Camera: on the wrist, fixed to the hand. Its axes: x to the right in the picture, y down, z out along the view.
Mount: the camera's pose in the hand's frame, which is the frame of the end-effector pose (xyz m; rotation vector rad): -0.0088 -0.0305 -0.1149 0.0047 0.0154 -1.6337
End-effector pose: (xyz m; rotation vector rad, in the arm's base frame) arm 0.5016 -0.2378 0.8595 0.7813 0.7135 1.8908
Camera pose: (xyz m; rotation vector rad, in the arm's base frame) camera 0.4334 -0.2511 0.7627 0.0035 0.9091 0.3916
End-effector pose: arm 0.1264 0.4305 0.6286 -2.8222 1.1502 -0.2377
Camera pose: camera 0.1210 0.4562 0.7449 2.7925 1.2807 0.2814
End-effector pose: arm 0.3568 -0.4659 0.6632 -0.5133 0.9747 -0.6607
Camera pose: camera 0.2443 -0.4927 0.6343 -1.2910 0.3717 -2.0945
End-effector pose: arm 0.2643 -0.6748 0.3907 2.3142 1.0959 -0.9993
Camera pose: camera 0.2866 -0.5913 0.4728 -0.8220 -2.5273 1.1080
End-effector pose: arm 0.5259 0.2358 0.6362 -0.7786 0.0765 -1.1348
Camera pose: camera 0.4486 0.1778 0.5664 -0.7665 -0.6719 -2.6575
